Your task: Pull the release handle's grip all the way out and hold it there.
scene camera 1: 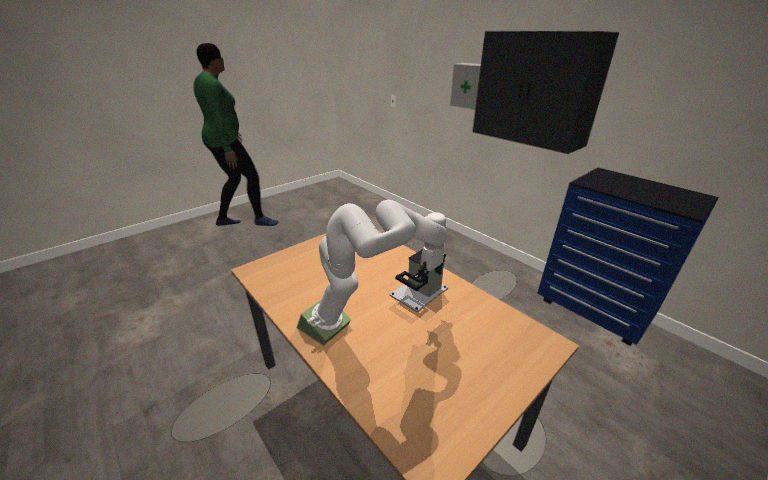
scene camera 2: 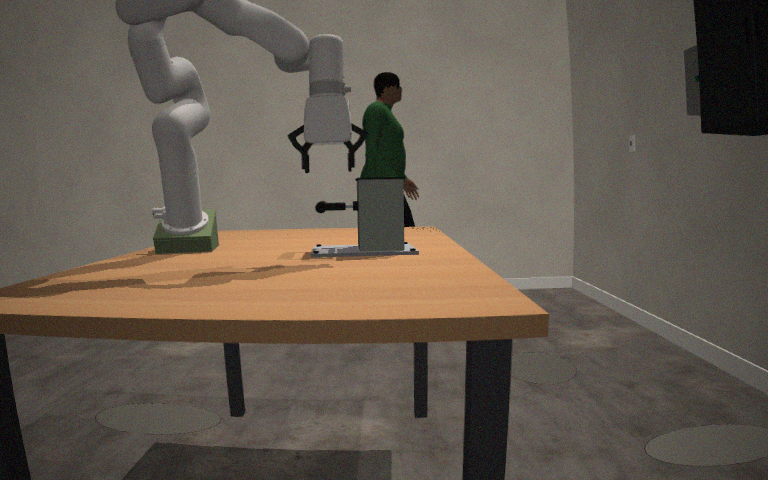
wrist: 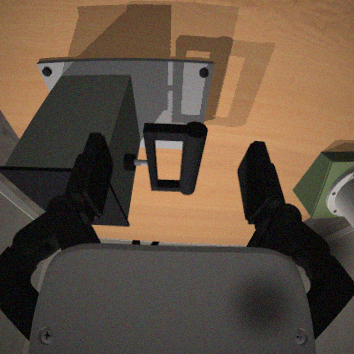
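Observation:
The release handle's black D-shaped grip (scene camera 1: 410,284) (scene camera 2: 321,207) (wrist: 194,160) sticks out sideways from a grey-green housing (scene camera 1: 434,285) (scene camera 2: 380,215) (wrist: 97,110). A short stretch of pale shaft (scene camera 2: 349,206) (wrist: 141,162) shows between grip and housing. The housing stands on a light metal base plate (scene camera 2: 334,250) (wrist: 192,95). My gripper (scene camera 1: 422,274) (scene camera 2: 328,169) (wrist: 176,151) is open and empty, pointing down above the grip, touching nothing that I can see. In scene camera 2 one fingertip is just above and beside the housing's top edge; in the wrist view the left finger overlaps the housing.
The wooden table (scene camera 1: 498,339) (scene camera 2: 271,302) (wrist: 280,90) carries my arm's green base block (scene camera 1: 325,333) (scene camera 2: 184,243) (wrist: 320,185). A person in green (scene camera 1: 218,110) (scene camera 2: 385,141) stands beyond the table. A blue drawer cabinet (scene camera 1: 617,260) stands near the wall.

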